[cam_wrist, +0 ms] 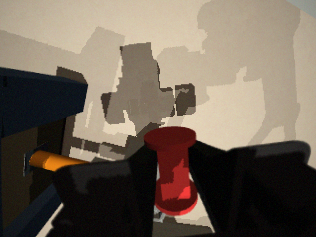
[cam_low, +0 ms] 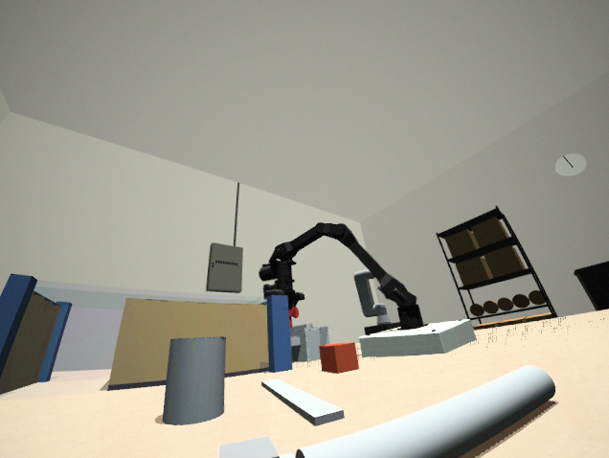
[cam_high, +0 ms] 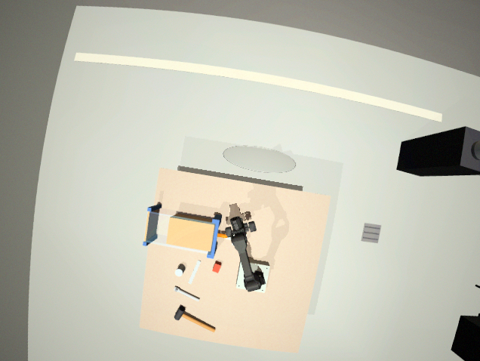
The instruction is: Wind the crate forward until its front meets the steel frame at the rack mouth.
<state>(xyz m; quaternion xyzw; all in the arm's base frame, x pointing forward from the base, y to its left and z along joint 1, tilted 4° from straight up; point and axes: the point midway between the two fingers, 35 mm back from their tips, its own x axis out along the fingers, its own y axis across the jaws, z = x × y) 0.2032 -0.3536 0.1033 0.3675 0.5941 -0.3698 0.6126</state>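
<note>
Now: the winch crank handle 1 cm behind my gripper tip, 5 cm to the left of it and 2 cm below it. Round my gripper tip: winch (3 cm behind, 10 cm to the left, 9 cm below); then blue frame (15 cm ahead, 12 cm to the left, 2 cm below); then red knob (1 cm behind, 1 cm to the left, 1 cm above).
</note>
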